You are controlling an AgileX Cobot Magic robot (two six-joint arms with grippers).
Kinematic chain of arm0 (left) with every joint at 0, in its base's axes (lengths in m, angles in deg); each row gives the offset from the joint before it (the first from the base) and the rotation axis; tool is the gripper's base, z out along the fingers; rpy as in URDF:
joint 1: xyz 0 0 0.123 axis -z
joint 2: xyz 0 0 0 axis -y
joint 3: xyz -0.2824 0 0.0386 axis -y
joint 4: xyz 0.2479 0 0.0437 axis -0.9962 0 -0.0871
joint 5: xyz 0 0 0 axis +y
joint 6: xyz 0.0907 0 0.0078 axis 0.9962 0 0.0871
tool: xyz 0 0 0 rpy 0 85 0
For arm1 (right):
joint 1: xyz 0 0 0.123 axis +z
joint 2: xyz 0 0 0 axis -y
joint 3: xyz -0.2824 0 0.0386 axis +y
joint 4: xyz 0.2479 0 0.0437 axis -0.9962 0 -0.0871
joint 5: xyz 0 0 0 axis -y
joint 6: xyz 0.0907 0 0.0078 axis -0.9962 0 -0.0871
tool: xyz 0 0 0 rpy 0 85 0
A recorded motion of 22 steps. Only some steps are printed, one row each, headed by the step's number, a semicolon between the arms.
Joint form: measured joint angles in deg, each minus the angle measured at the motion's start. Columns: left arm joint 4, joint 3, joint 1, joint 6, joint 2, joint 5; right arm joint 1, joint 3, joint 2, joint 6, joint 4, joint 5.
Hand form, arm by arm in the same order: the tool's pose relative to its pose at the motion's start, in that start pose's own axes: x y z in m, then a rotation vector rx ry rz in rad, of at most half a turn. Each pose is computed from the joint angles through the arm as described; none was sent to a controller.
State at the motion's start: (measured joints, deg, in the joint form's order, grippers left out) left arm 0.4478 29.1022 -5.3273 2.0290 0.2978 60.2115; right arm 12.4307 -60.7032 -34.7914 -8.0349 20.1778 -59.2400
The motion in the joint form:
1: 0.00 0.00 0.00 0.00 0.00 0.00; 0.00 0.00 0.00 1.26 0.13 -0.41
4: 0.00 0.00 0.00 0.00 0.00 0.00; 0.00 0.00 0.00 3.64 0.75 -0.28
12: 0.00 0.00 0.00 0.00 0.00 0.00; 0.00 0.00 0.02 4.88 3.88 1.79
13: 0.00 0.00 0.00 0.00 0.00 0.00; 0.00 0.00 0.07 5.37 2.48 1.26
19: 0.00 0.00 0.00 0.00 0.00 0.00; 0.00 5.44 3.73 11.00 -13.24 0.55
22: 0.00 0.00 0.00 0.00 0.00 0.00; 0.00 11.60 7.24 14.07 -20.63 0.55
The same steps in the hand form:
1: 0.0000 0.0000 0.0000 0.0000 0.0000 0.0000; 0.0006 -0.0003 0.0000 0.0029 0.0068 -0.0231
4: 0.0000 0.0000 0.0000 0.0000 0.0000 0.0000; 0.0003 -0.0011 0.0000 0.0117 0.0036 -0.0702
12: 0.0000 0.0000 0.0000 0.0000 0.0000 0.0000; -0.0036 -0.0048 -0.0003 0.0544 -0.0370 -0.1206
13: 0.0000 0.0000 0.0000 0.0000 0.0000 0.0000; -0.0024 -0.0031 -0.0004 0.0349 -0.0265 -0.1159
19: 0.0000 0.0000 0.0000 0.0000 0.0000 0.0000; 0.0248 0.0196 0.0002 -0.2005 0.0284 -0.0782
22: 0.0000 0.0000 0.0000 0.0000 0.0000 0.0000; 0.0518 0.0325 0.0039 -0.3136 0.0713 -0.0691

